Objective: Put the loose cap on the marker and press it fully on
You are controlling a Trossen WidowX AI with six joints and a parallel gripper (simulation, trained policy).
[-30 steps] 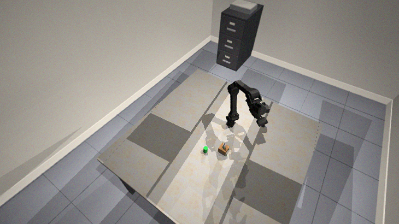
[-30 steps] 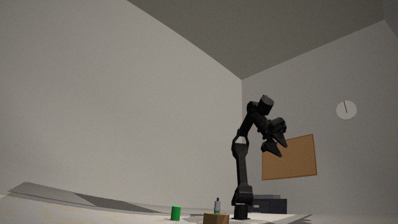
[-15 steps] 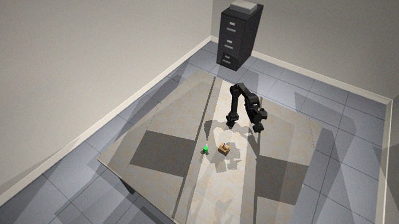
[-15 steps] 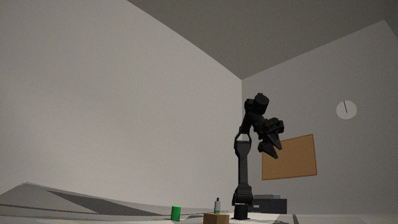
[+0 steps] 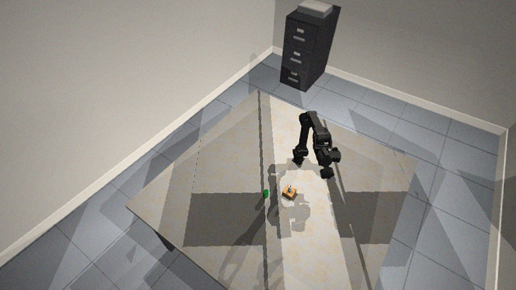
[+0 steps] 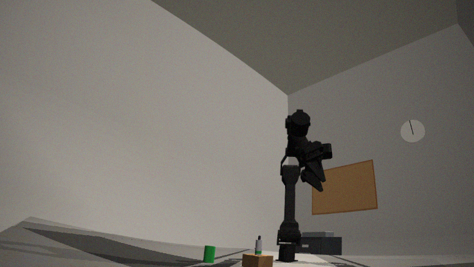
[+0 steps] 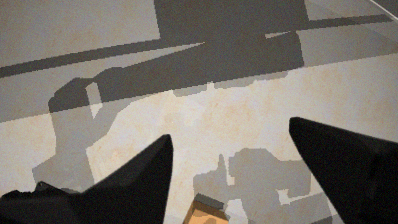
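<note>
My gripper tip is now 18 cm short of the green cap, 26 cm to the left of it and 21 cm above it. Also, from my gripper tip: holder block 9 cm ahead, 15 cm to the right, 22 cm below.
</note>
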